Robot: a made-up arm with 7 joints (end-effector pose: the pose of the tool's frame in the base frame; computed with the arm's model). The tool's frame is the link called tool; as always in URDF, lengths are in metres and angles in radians. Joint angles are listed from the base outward.
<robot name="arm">
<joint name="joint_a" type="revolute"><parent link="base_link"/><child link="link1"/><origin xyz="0 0 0.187" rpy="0 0 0"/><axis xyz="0 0 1"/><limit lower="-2.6" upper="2.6"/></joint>
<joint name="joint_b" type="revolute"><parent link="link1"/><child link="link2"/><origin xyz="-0.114 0.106 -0.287" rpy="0 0 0"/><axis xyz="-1 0 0"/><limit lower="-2.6" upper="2.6"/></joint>
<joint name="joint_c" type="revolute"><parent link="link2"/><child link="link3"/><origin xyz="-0.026 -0.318 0.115" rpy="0 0 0"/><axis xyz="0 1 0"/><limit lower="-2.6" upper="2.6"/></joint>
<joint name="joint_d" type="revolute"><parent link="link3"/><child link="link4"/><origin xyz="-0.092 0.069 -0.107" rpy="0 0 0"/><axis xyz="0 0 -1"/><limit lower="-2.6" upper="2.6"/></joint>
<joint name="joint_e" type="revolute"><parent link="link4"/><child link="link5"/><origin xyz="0.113 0.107 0.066" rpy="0 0 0"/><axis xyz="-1 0 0"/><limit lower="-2.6" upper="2.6"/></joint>
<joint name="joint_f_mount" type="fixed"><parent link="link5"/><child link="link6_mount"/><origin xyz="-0.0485 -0.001 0.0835" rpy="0 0 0"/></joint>
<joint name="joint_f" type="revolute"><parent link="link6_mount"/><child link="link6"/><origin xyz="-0.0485 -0.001 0.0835" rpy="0 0 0"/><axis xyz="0 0 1"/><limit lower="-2.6" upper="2.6"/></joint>
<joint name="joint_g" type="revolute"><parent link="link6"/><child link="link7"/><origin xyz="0.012 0.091 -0.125" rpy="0 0 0"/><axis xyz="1 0 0"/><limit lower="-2.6" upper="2.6"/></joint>
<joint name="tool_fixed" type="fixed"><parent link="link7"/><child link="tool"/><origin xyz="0.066 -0.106 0.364" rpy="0 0 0"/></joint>
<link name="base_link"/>
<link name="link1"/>
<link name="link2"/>
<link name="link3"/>
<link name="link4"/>
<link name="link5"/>
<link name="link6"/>
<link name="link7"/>
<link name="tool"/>
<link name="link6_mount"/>
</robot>
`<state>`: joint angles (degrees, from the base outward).
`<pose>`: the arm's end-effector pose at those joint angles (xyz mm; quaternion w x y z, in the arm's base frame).
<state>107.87 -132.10 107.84 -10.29 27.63 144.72 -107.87</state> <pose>-142.6 71.9 -744.6 0.0730 -0.9672 -0.1424 0.1972</pose>
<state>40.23 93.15 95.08 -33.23 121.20 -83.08 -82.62</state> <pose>-259.6 -111.6 -342.2 0.4788 0.7581 0.4397 -0.0529</pose>
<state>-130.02 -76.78 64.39 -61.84 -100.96 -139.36 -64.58</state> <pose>490.7 214.2 -262.2 0.7181 0.3565 0.5289 0.2783</pose>
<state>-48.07 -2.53 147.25 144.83 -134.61 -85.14 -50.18</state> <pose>-176.1 -204.6 503.6 0.0788 0.1851 -0.2232 0.9538</pose>
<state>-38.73 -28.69 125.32 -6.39 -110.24 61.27 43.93</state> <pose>-419.8 81.7 -192.8 0.0991 -0.8383 0.1041 0.5259</pose>
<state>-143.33 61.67 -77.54 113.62 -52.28 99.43 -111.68</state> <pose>301.2 -300.1 -79.1 0.4989 0.8326 -0.1781 0.1619</pose>
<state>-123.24 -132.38 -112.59 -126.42 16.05 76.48 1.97</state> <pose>672.8 -76.2 -143.2 0.6197 -0.5289 0.2669 -0.5149</pose>
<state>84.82 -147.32 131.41 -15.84 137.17 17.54 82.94</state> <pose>-43.2 -31.1 -81.8 0.4745 -0.3130 -0.0145 -0.8226</pose>
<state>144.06 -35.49 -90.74 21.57 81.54 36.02 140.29</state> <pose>230.8 219.7 -327.4 0.1145 0.6650 0.5558 0.4855</pose>
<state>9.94 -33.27 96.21 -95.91 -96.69 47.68 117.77</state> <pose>-122.9 -299.0 329.2 0.8883 -0.1271 -0.2193 0.3830</pose>
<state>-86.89 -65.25 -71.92 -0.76 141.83 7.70 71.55</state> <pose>-17.2 209.8 75.2 0.2431 -0.1269 -0.1199 -0.9542</pose>
